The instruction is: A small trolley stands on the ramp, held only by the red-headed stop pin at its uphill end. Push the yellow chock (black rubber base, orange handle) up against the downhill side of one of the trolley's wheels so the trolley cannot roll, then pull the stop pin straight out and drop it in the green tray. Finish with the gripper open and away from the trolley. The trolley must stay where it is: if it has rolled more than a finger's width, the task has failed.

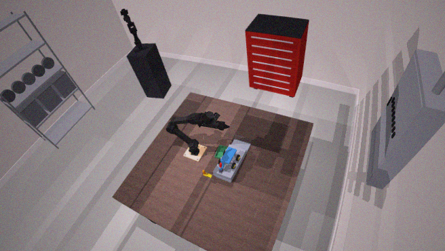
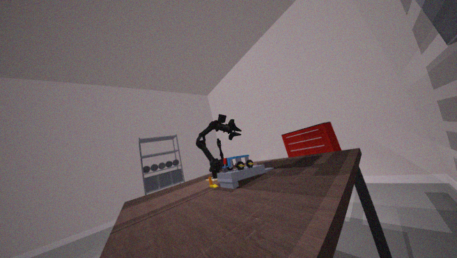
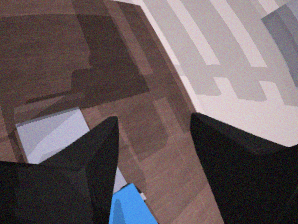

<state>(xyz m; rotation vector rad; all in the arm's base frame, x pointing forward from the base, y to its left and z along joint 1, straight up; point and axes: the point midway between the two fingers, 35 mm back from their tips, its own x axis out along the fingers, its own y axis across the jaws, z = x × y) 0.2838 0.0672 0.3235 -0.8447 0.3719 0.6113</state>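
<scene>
Right now my gripper tip is 14 cm past the yellow chock, 27 cm to the left of it and 30 cm above it. From my gripper tip the other things lie so: grey ramp: 2 cm ahead, 14 cm to the right, 27 cm below; stop pin: 2 cm behind, 24 cm to the right, 19 cm below; blue trolley: 2 cm ahead, 14 cm to the right, 21 cm below.
</scene>
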